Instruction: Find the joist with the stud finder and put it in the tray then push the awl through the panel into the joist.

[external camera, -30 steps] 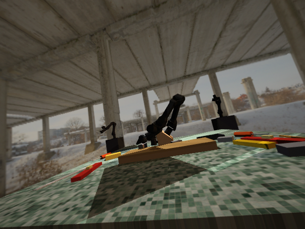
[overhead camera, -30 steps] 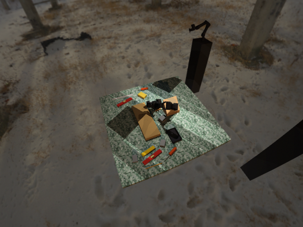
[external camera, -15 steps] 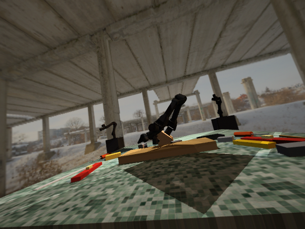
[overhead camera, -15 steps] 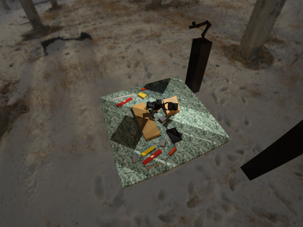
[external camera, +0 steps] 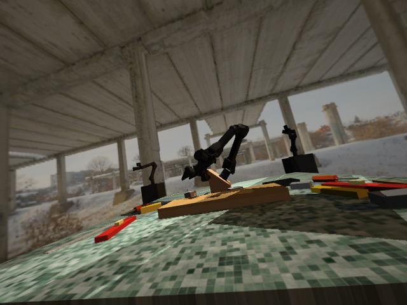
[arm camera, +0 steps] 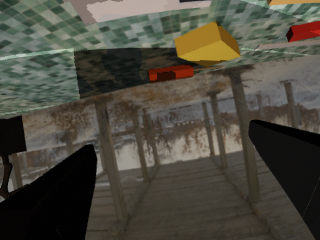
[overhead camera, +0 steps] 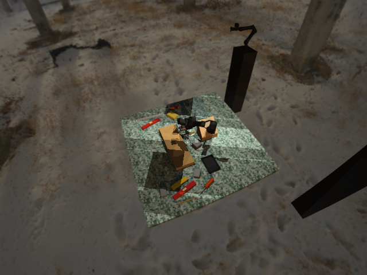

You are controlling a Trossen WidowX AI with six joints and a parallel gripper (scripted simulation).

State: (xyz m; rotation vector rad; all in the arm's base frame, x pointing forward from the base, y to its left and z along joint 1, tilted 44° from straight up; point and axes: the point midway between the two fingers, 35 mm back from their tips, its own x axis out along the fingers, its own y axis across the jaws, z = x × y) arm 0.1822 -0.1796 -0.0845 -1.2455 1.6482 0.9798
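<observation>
The stud finder is 9 cm below my gripper tip, 2 cm ahead of it and 1 cm to the left of it. Also, from my gripper tip: yellow block: 21 cm to the right, 12 cm below, 7 cm ahead; orange-handled awl: 13 cm below, 12 cm to the left, 1 cm ahead; black tray: 53 cm to the left, 12 cm below, 2 cm behind.
</observation>
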